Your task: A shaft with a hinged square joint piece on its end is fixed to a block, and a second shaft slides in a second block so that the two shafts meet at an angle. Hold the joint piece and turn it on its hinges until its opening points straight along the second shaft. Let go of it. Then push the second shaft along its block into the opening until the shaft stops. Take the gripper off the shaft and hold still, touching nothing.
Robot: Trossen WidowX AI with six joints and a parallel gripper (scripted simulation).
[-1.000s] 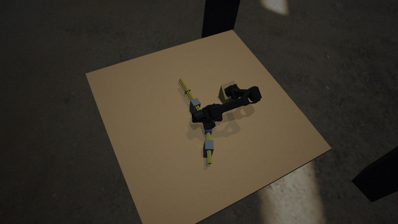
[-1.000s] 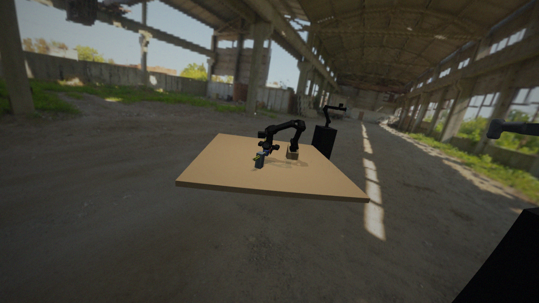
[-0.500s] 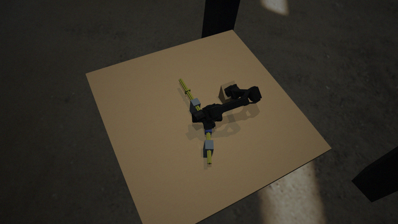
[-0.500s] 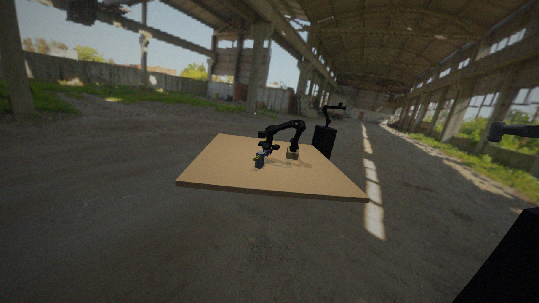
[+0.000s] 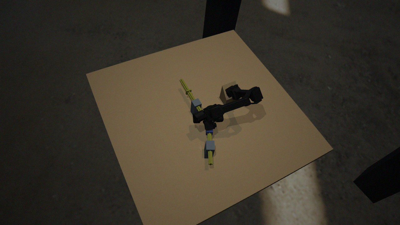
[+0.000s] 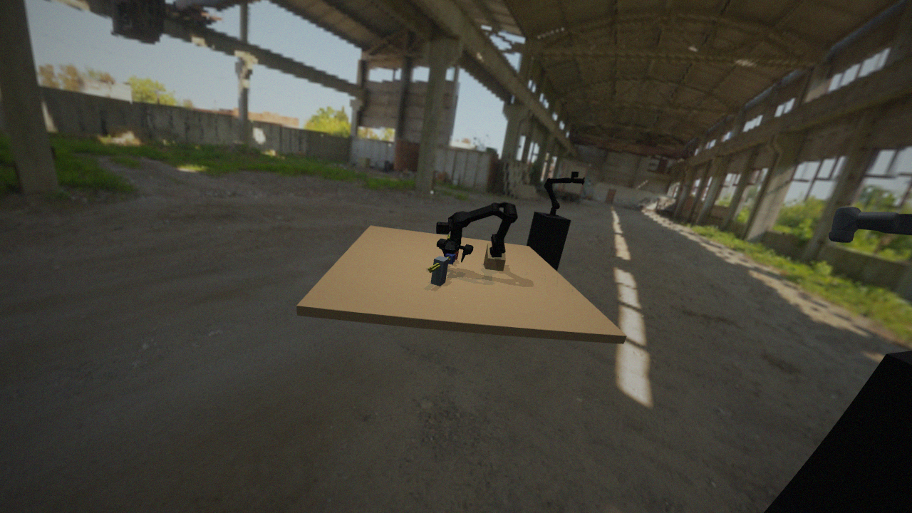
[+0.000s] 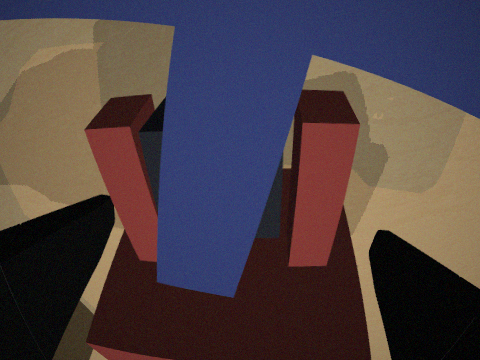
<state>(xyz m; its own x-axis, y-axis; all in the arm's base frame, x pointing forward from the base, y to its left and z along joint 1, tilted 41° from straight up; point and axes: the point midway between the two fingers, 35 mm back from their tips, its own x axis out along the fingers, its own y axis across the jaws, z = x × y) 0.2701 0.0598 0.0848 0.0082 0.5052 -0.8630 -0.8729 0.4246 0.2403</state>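
The red joint piece lies 1 cm ahead of my gripper tip, 2 cm to the left of it and 3 cm above it.
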